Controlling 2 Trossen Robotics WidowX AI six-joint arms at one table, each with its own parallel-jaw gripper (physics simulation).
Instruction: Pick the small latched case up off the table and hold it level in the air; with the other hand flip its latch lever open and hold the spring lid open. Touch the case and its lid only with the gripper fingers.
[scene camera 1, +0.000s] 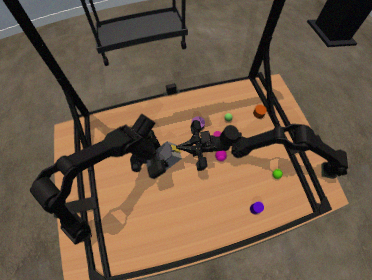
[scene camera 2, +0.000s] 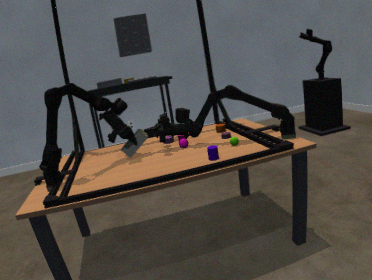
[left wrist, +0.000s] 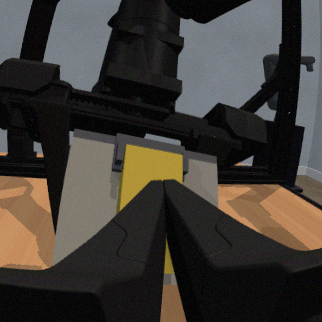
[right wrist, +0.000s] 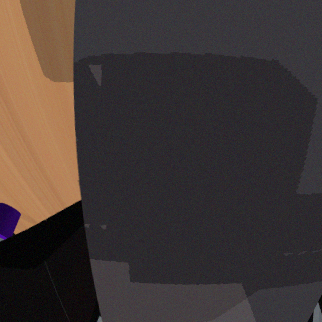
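Seen in the pictures: left gripper, fingertip midpoint: (scene camera 1: 176, 147) (scene camera 2: 143, 130) (left wrist: 162, 191); right gripper, fingertip midpoint: (scene camera 1: 165, 158) (scene camera 2: 136, 144) (left wrist: 116, 246) (right wrist: 208, 198); left arm's base, origin of the base link: (scene camera 1: 329, 169) (scene camera 2: 288, 133); right arm's base, origin of the base link: (scene camera 1: 82, 231) (scene camera 2: 54, 183) (left wrist: 20, 156).
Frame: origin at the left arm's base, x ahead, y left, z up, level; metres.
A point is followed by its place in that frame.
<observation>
The small grey case (scene camera 1: 169, 157) @(x 0.696, y 0.126, z 0.104 m) (scene camera 2: 133, 146) @(x 0.718, y 0.151, z 0.042 m) (left wrist: 87, 200) @(x 0.676, y 0.104, z 0.090 m) (right wrist: 200, 150) @(x 0.756, y 0.142, z 0.058 m) is held above the table, clearly tilted in scene camera 2. My right gripper (scene camera 1: 156, 159) is shut on it; its fingertips are mostly hidden by the case. The yellow latch lever (scene camera 1: 175, 148) @(x 0.684, y 0.084, z 0.098 m) (left wrist: 152, 165) @(x 0.690, y 0.085, z 0.104 m) lies along the case face, its upper end within a dark grey bracket. My left gripper (scene camera 1: 179, 146) @(x 0.683, y 0.078, z 0.097 m) (scene camera 2: 146, 132) @(x 0.683, y 0.078, z 0.097 m) (left wrist: 162, 191) @(x 0.683, y 0.078, z 0.097 m) is shut with nothing between its fingers. Its tips are in front of the lever in the left wrist view; whether they touch it I cannot tell.
A magenta ball (scene camera 1: 221, 156) @(x 0.505, y 0.048, z 0.025 m) (scene camera 2: 183, 143) @(x 0.500, y 0.058, z 0.010 m) and a purple cylinder (scene camera 1: 198, 121) (scene camera 2: 168, 139) @(x 0.617, y -0.070, z 0.003 m) are near my left gripper. A green ball (scene camera 1: 277, 173) @(x 0.264, y 0.072, z 0.020 m) (scene camera 2: 234, 141) @(x 0.253, y 0.086, z 0.007 m), an orange cylinder (scene camera 1: 260, 111) @(x 0.356, y -0.214, z 0.019 m) (scene camera 2: 220, 128) @(x 0.351, y -0.199, z 0.005 m) and a blue-violet cylinder (scene camera 1: 257, 207) @(x 0.338, y 0.226, z 0.031 m) (scene camera 2: 213, 153) @(x 0.327, y 0.244, z 0.011 m) stand farther right. Black frame rails edge the table.
</observation>
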